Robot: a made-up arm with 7 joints.
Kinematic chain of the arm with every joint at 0, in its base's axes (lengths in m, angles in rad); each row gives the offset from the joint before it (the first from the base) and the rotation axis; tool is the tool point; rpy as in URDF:
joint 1: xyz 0 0 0.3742 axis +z
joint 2: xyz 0 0 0 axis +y
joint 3: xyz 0 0 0.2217 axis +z
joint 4: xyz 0.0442 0 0 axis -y
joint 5: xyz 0.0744 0 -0.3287 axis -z
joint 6: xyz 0 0 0 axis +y
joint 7: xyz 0.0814 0 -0.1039 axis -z
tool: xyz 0 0 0 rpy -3.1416 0 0
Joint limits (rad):
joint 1: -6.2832..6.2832
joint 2: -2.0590..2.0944
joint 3: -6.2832..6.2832
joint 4: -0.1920..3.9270
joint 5: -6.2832..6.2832
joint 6: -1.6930..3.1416
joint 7: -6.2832..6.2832
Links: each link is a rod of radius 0.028 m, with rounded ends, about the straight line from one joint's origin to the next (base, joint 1, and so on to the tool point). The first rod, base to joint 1, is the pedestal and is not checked.
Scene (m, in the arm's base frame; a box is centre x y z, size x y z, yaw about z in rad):
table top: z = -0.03
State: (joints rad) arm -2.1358 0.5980 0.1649 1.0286 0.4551 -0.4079 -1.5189
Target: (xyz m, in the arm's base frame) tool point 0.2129 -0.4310 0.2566
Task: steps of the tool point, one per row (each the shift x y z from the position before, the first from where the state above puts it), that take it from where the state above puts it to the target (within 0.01 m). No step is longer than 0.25 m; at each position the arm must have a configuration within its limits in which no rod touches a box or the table.
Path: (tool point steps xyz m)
1: 0.2262 -0.0558 -0.0047
2: 0.2254 0.0521 0.0114

